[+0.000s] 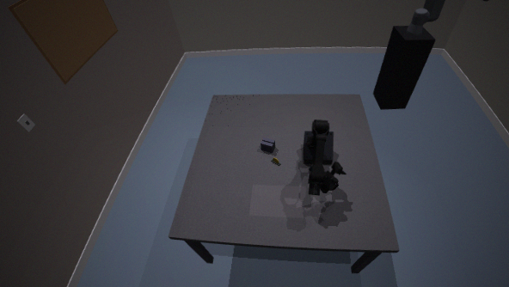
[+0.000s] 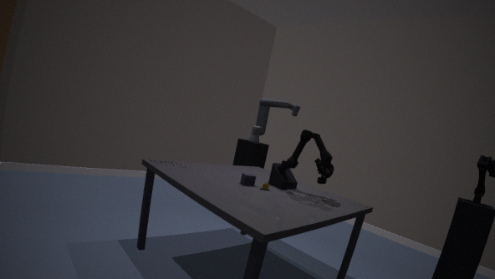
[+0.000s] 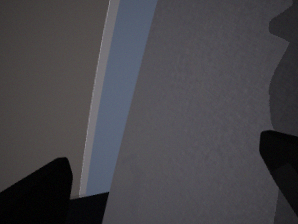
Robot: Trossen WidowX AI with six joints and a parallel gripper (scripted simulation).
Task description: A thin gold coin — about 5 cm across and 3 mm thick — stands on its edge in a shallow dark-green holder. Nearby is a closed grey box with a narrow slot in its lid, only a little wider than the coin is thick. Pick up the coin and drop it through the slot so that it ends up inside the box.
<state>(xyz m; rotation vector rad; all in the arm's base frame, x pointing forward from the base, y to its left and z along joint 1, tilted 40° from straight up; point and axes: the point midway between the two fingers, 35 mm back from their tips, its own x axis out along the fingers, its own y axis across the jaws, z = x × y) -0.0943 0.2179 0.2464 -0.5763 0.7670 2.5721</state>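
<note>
Now: gripper tip 37 cm short of the gold coin, 25 cm to the left of it and 14 cm above it.
</note>
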